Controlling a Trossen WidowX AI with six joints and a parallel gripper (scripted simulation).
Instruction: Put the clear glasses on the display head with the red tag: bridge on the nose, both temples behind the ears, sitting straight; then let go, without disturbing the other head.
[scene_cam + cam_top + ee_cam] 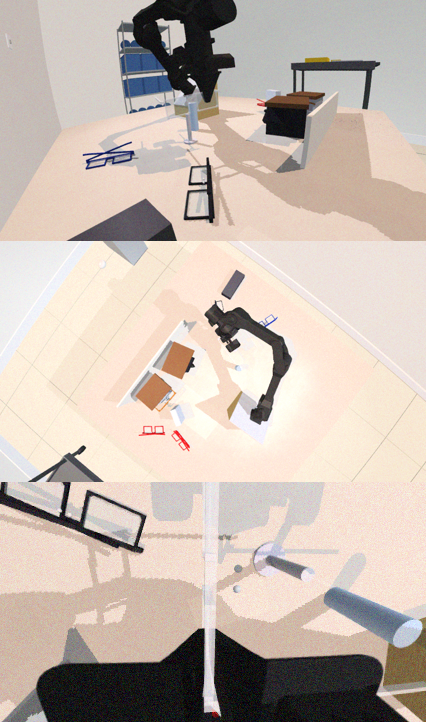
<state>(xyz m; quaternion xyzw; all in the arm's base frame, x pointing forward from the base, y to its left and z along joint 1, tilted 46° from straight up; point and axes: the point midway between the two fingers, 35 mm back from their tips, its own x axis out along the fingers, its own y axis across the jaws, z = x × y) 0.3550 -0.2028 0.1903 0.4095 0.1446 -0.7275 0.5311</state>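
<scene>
Now: the clear glasses 60 mm behind my gripper tip, 10 mm to the right of it and 10 mm above it. Round my gripper tip: light blue post: 160 mm behind, 100 mm to the left, 70 mm below; then dark display head: 120 mm ahead, 220 mm to the left, 70 mm below; then white peg stand: 90 mm behind, 10 mm to the left, 100 mm below.
</scene>
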